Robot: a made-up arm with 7 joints.
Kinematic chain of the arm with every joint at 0, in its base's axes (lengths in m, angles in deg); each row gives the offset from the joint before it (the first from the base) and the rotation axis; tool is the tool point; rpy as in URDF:
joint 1: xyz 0 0 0.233 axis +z
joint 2: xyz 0 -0.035 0.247 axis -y
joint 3: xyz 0 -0.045 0.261 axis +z
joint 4: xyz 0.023 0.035 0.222 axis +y
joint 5: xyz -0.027 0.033 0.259 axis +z
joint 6: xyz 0 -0.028 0.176 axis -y
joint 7: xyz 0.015 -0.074 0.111 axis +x
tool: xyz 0 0 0 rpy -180 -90 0
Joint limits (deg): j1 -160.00..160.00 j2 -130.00..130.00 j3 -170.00..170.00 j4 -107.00..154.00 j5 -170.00..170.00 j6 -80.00..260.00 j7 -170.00..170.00
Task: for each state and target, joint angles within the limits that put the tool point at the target. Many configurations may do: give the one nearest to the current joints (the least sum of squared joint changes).
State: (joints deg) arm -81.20 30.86 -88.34 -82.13 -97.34 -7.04 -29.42
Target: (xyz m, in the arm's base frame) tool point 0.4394 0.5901 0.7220
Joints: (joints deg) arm -91.74 57.14 -70.75 -60.37 -94.41 -6.62 -29.42
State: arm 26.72 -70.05 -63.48 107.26 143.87 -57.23 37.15
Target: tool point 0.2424 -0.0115 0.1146
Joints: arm 33.48 -78.66 -40.90 141.50 133.63 -57.40 37.15
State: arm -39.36 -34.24 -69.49 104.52 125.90 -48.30 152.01
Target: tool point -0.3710 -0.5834 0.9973
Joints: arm -62.15 -15.11 -90.49 79.11 132.62 -42.36 152.01
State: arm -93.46 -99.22 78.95 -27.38 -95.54 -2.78 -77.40
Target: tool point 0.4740 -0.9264 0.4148
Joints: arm -51.29 -99.30 75.01 -4.66 -96.59 -0.66 -77.40
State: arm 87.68 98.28 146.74 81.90 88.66 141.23 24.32
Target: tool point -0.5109 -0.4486 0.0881
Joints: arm 56.24 102.73 142.29 45.43 78.36 115.87 24.32
